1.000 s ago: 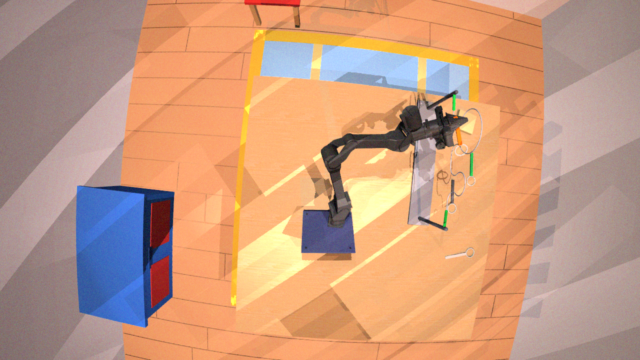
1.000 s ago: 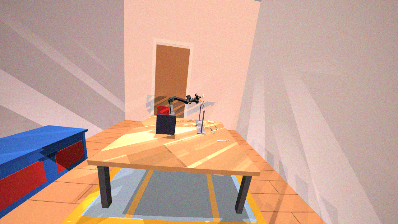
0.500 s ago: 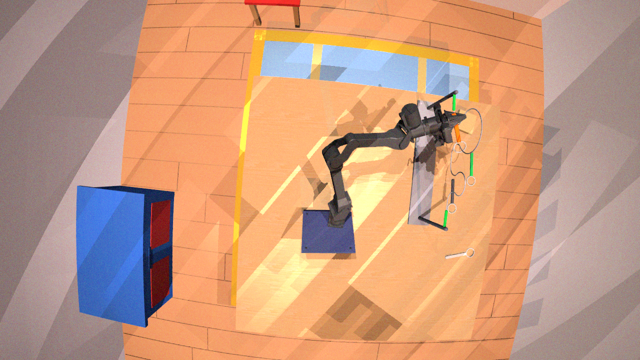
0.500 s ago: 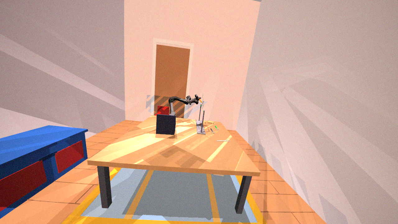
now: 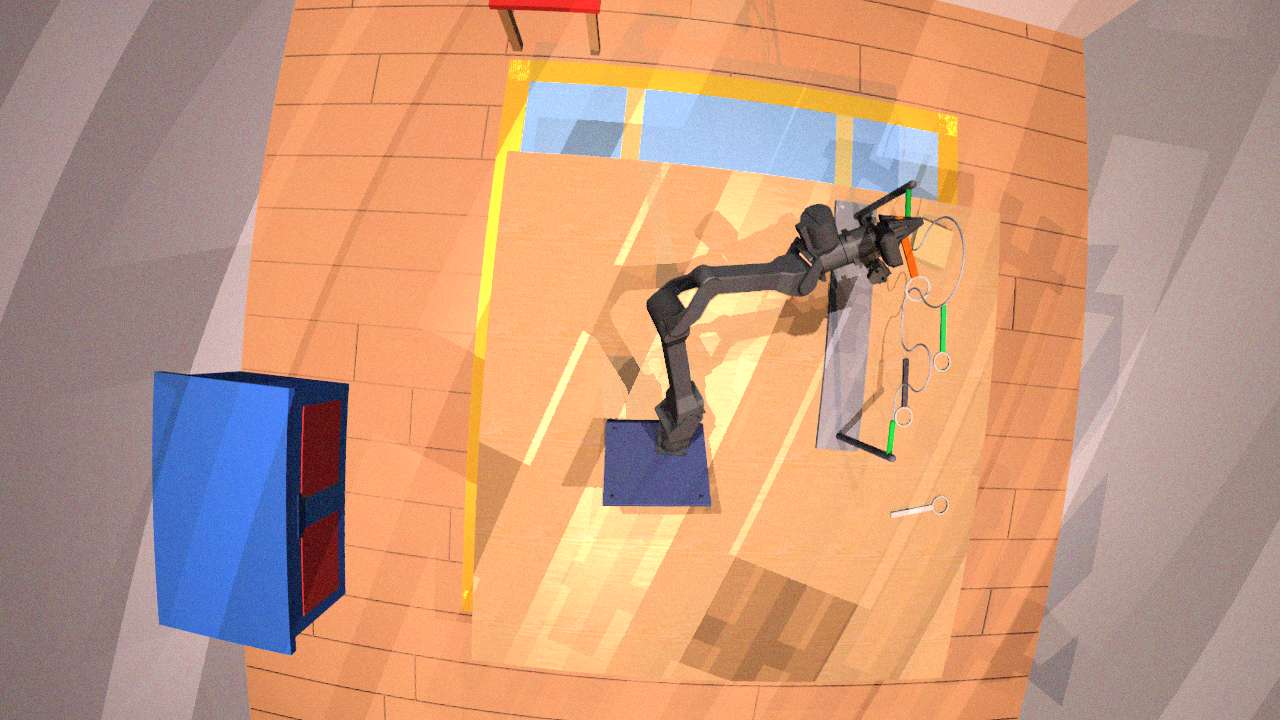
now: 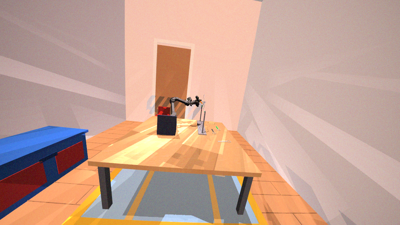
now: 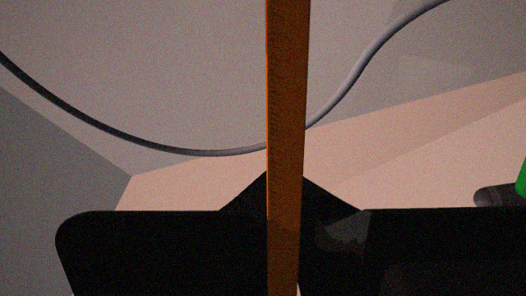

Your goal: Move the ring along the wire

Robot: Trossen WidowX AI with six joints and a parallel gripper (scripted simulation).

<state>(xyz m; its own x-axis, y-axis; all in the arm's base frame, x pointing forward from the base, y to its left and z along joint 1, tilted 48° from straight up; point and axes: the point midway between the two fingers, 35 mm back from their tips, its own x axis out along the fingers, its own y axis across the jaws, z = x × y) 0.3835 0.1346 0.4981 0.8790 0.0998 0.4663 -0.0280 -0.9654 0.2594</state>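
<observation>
The orange-handled ring is 80 mm to the right of my gripper tip and 40 mm below it. From my gripper tip the other things lie so: tan block (390 mm below, 230 mm ahead, 60 mm to the left); then dark-handled ring (400 mm below, 340 mm to the right, 200 mm ahead); then green-handled ring (400 mm below, 300 mm ahead, 190 mm to the right).
</observation>
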